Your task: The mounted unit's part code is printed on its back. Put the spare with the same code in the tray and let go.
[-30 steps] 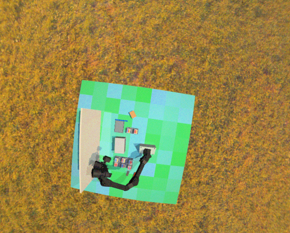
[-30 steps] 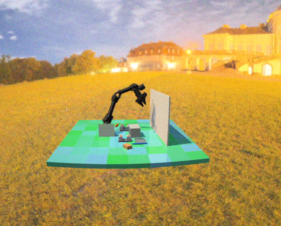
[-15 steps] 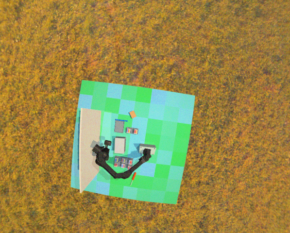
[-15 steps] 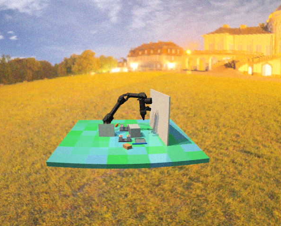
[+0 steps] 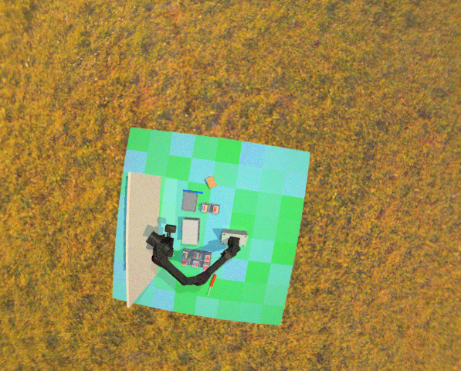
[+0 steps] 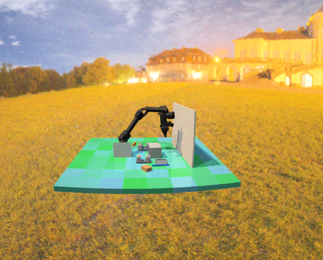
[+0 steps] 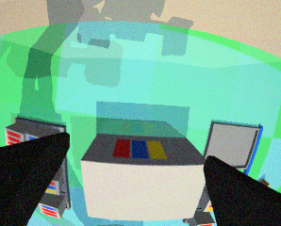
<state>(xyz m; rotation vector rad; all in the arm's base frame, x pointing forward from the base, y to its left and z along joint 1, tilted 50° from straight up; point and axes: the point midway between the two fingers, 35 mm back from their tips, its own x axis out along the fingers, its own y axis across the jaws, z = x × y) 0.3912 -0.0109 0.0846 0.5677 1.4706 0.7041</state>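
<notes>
The spare lies 160 mm behind my gripper tip, 130 mm to the left of it and 130 mm below it. The rest, counted from my gripper tip: beige wall panel 150 mm ahead, 10 mm to the left, 50 mm above; then mounted unit 100 mm behind, 30 mm to the right, 120 mm below; then tray 30 mm behind, 210 mm to the right, 170 mm below.
</notes>
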